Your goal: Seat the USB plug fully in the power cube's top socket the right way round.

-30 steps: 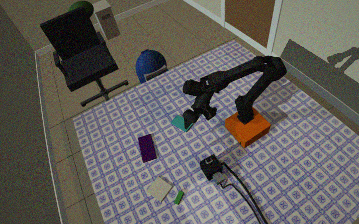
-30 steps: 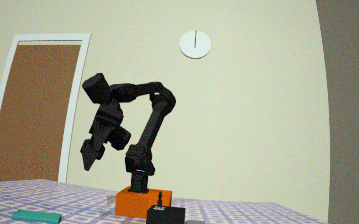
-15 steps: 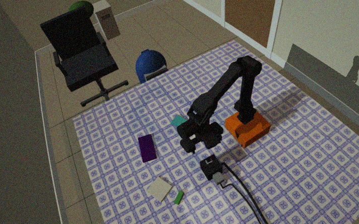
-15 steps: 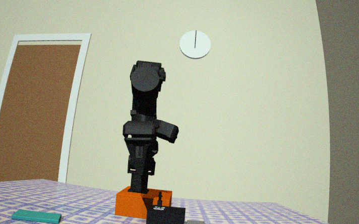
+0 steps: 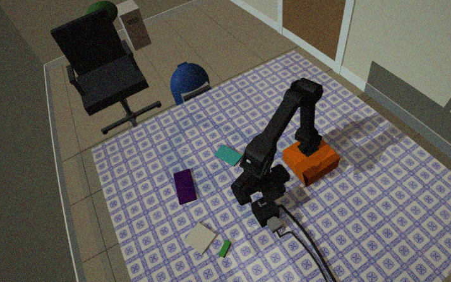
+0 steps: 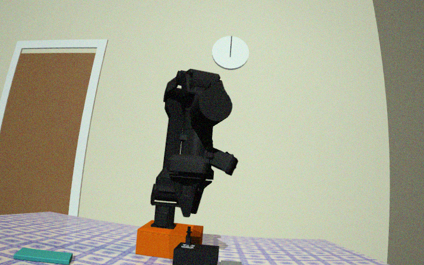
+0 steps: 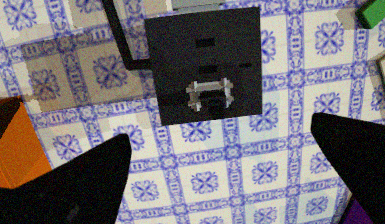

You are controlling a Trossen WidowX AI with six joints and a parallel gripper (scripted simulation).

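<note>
Right now the USB plug is 40 mm below my gripper tip. Also, from my gripper tip: USB socket 70 mm below; green block 200 mm ahead, 130 mm below, 50 mm to the left; beige block 260 mm ahead, 130 mm below, 40 mm to the right.
</note>
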